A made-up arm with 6 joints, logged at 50 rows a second.
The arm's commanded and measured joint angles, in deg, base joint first. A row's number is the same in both.
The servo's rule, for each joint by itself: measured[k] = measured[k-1] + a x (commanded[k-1-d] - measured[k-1]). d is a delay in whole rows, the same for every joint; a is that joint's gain. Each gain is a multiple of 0.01, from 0.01 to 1. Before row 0 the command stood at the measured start. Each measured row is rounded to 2 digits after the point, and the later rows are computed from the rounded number. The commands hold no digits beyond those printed.
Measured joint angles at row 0:
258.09 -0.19 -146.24 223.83 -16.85 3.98
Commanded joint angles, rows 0 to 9:
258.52 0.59 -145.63 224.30 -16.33 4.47
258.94 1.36 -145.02 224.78 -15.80 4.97
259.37 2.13 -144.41 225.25 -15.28 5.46
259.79 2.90 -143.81 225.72 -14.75 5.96
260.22 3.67 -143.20 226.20 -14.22 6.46
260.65 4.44 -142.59 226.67 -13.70 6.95
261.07 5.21 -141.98 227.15 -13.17 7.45
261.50 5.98 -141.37 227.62 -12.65 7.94
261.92 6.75 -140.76 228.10 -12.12 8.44
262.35 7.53 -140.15 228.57 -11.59 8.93
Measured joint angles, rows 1 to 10:
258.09 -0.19 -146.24 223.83 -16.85 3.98
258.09 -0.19 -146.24 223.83 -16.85 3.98
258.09 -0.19 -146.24 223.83 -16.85 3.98
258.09 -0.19 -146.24 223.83 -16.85 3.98
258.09 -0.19 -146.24 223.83 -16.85 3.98
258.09 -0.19 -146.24 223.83 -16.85 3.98
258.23 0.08 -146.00 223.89 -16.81 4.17
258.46 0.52 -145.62 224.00 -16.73 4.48
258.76 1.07 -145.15 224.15 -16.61 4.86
259.10 1.69 -144.63 224.34 -16.46 5.29
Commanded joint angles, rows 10 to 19:
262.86 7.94 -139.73 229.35 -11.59 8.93
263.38 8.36 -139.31 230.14 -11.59 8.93
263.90 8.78 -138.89 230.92 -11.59 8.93
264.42 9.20 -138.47 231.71 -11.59 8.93
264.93 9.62 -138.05 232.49 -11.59 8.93
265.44 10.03 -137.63 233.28 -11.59 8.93
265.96 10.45 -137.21 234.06 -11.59 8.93
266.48 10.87 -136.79 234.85 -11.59 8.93
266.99 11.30 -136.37 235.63 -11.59 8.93
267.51 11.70 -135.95 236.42 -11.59 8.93
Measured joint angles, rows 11 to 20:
259.47 2.36 -144.07 224.56 -16.28 5.75
259.86 3.07 -143.49 224.81 -16.07 6.22
260.26 3.80 -142.90 225.09 -15.84 6.70
260.67 4.54 -142.30 225.39 -15.58 7.18
261.08 5.29 -141.70 225.72 -15.30 7.67
261.50 6.05 -141.10 226.06 -15.00 8.16
261.95 6.69 -140.57 226.45 -14.73 8.46
262.42 7.26 -140.08 226.89 -14.48 8.64
262.91 7.78 -139.62 227.37 -14.25 8.75
263.41 8.26 -139.17 227.89 -14.04 8.82

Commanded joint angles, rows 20 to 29:
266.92 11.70 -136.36 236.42 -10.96 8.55
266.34 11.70 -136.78 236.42 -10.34 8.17
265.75 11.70 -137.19 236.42 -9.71 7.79
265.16 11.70 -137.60 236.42 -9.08 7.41
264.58 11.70 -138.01 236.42 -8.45 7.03
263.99 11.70 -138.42 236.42 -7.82 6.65
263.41 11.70 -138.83 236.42 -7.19 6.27
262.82 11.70 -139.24 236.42 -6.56 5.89
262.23 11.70 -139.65 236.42 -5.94 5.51
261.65 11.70 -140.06 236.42 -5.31 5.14
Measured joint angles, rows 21 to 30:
263.91 8.72 -138.73 228.44 -13.84 8.86
264.41 9.17 -138.30 229.02 -13.66 8.89
264.92 9.61 -137.87 229.62 -13.49 8.91
265.43 10.04 -137.45 230.25 -13.34 8.92
265.94 10.47 -137.03 230.90 -13.20 8.92
266.46 10.89 -136.61 231.56 -13.07 8.92
266.61 11.17 -136.51 232.14 -12.90 8.78
266.52 11.35 -136.62 232.65 -12.70 8.54
266.27 11.47 -136.84 233.10 -12.46 8.25
265.90 11.55 -137.14 233.50 -12.19 7.92

